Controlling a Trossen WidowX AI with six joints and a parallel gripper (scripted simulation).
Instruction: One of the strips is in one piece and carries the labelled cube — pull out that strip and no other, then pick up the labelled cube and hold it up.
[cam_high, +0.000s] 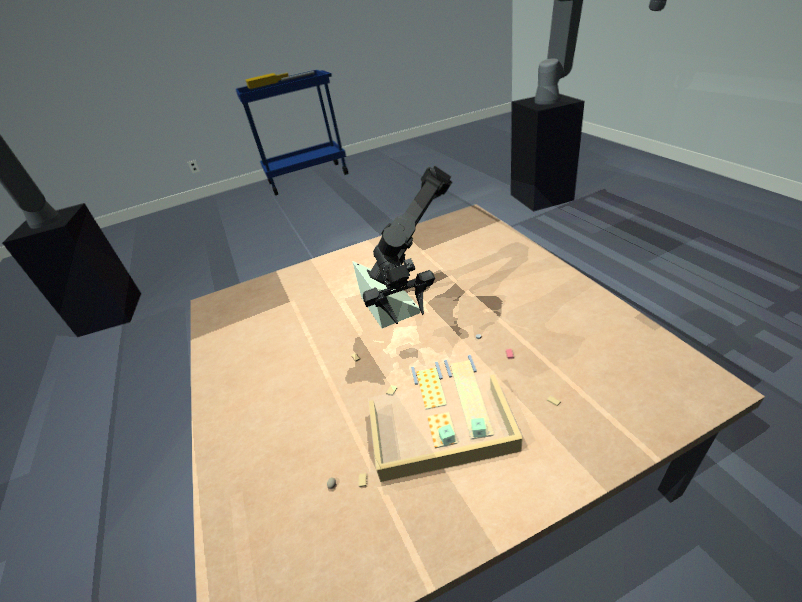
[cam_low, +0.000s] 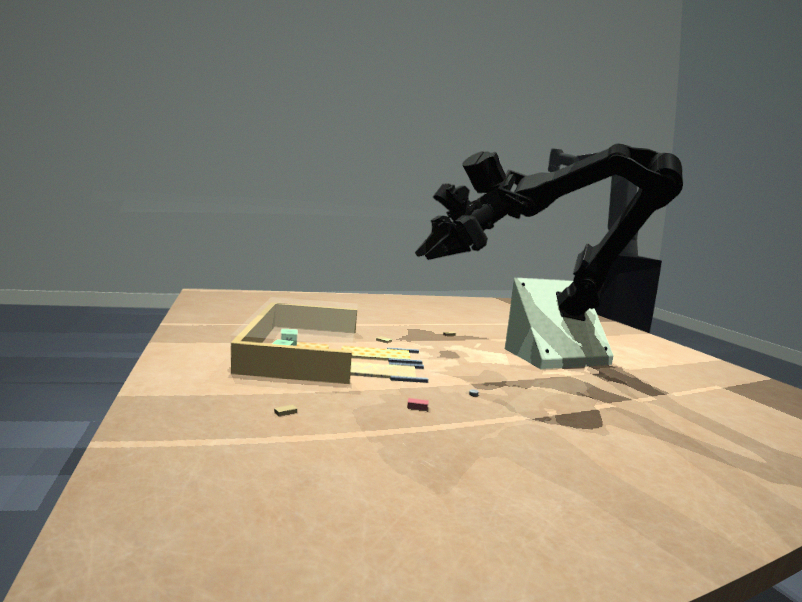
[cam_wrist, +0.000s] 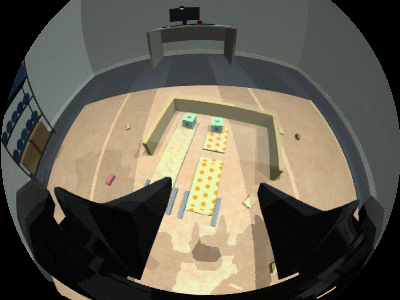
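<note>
Now: the small grey disc 50 mm behind my gripper tip, 210 mm to the left of it and 190 mm below it. From my gripper tip the other things lie so: pink block: 50 mm ahead, 250 mm to the left, 190 mm below; grey pebble: 250 mm ahead, 290 mm to the right, 190 mm below.
</note>
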